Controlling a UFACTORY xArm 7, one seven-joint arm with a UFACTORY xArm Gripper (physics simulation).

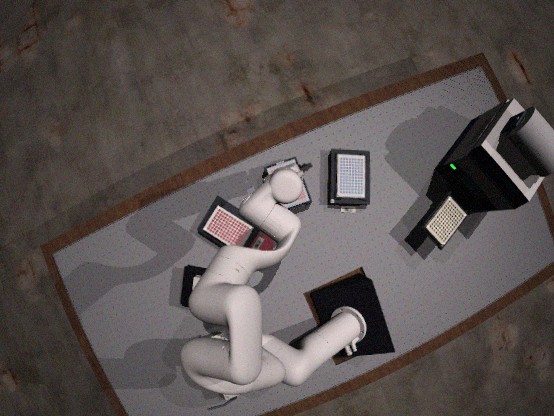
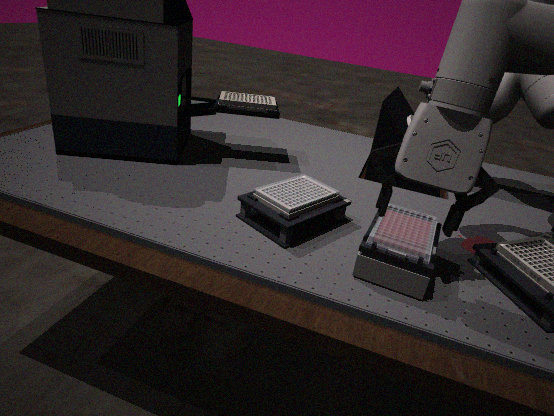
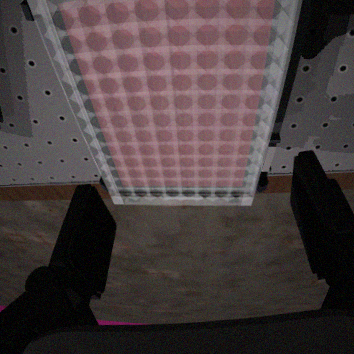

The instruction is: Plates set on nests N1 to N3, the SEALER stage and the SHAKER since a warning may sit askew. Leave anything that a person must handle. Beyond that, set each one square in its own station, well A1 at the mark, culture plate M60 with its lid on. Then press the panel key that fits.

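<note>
A plate with pink wells under a clear lid [image 1: 302,198] [image 2: 405,232] [image 3: 175,100] lies on a grey block-like station [image 2: 392,277]. My gripper [image 2: 417,218] [image 3: 194,191] is open and empty, its fingers spread wide at the lidded plate. A plate with bluish wells [image 1: 351,175] [image 2: 297,194] lies on a black stand [image 1: 365,192] [image 2: 287,232]. A red-welled plate [image 1: 229,226] [image 2: 535,257] lies on a black nest [image 2: 510,287]. A cream plate [image 1: 446,221] [image 2: 247,100] lies on the machine's extended tray. Lettering and well A1 marks are too small to read.
A large machine [image 1: 462,160] [image 2: 115,90] with a green light stands at one end of the table. A red part [image 1: 263,242] [image 2: 477,244] lies beside the red-welled plate. My arm partly covers another black station [image 1: 188,287]. A black slab [image 1: 377,320] lies at the arm's base.
</note>
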